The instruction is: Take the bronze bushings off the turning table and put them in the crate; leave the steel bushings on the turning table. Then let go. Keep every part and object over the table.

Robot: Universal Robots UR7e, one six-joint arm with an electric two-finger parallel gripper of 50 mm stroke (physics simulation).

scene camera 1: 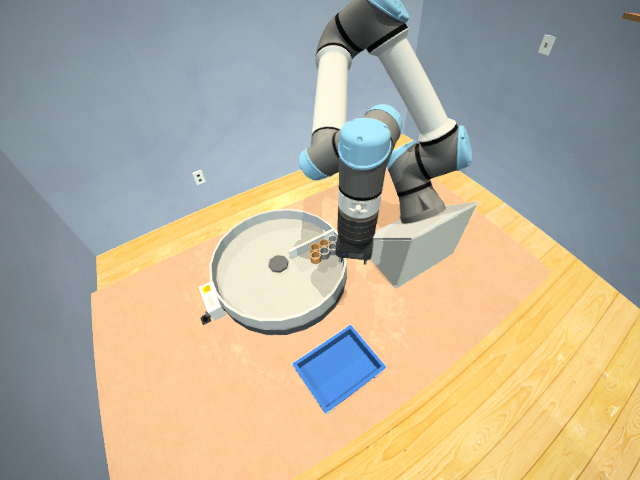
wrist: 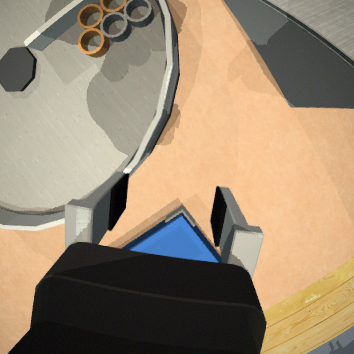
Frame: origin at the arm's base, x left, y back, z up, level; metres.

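Where they show: gripper, fingertip midpoint: [scene camera 1: 353, 260] [wrist: 169, 197]; arm's base at its link origin: [scene camera 1: 423, 215].
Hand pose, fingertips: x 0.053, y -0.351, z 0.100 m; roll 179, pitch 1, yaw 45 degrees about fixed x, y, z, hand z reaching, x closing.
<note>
Things, the pixels of their top centre, and the offset from my fingertips. "*": a spot on its surface instead.
- blue crate at its top centre: [wrist: 158, 289] [scene camera 1: 339, 365] dx +0.138, dy -0.143, dz -0.183 m
- dark hub at its top centre: [wrist: 14, 68] [scene camera 1: 278, 262] dx -0.224, dy -0.104, dz -0.172 m
- white box at a spot on its surface: [scene camera 1: 212, 303] * dx -0.214, dy -0.337, dz -0.175 m
Three bronze bushings [scene camera 1: 315, 260] [wrist: 94, 53] stand upright in a cluster on the turning table [scene camera 1: 273, 324] [wrist: 168, 75], at its right side near the light fence. Steel bushings [scene camera 1: 324, 256] [wrist: 115, 38] stand right beside them, toward the rim; at the cluster's right end the gripper partly hides them in the scene view, and the wrist view's top edge cuts the cluster. The blue crate [scene camera 1: 361, 383] [wrist: 175, 242] is empty in the scene view. My gripper [scene camera 1: 353, 261] [wrist: 169, 197] is open and empty, raised just right of the turning table's rim and apart from the bushings.
The light fence [scene camera 1: 310, 244] [wrist: 55, 26] runs inward behind the bushings. A dark hub [scene camera 1: 278, 263] [wrist: 18, 69] sits at the turning table's centre. A tall grey panel [scene camera 1: 429, 242] stands right of the gripper, near the arm's base. A white box [scene camera 1: 212, 303] is at the turning table's left.
</note>
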